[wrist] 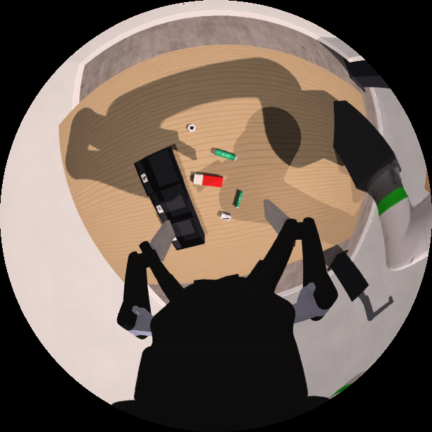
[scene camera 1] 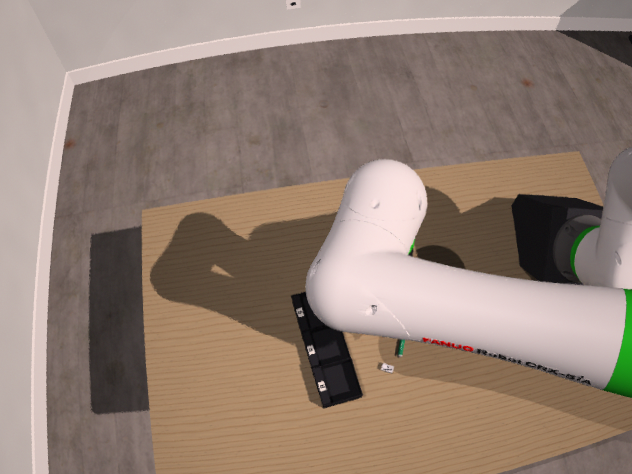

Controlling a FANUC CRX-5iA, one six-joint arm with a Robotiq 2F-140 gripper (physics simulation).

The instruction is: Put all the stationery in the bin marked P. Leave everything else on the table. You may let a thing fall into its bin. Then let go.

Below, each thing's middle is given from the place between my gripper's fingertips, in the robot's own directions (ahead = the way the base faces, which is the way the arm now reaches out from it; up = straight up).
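Black three-bin tray (scene camera 1: 333,370): 130 mm below my hand, 100 mm ahead of it, 30 mm to the left of it.
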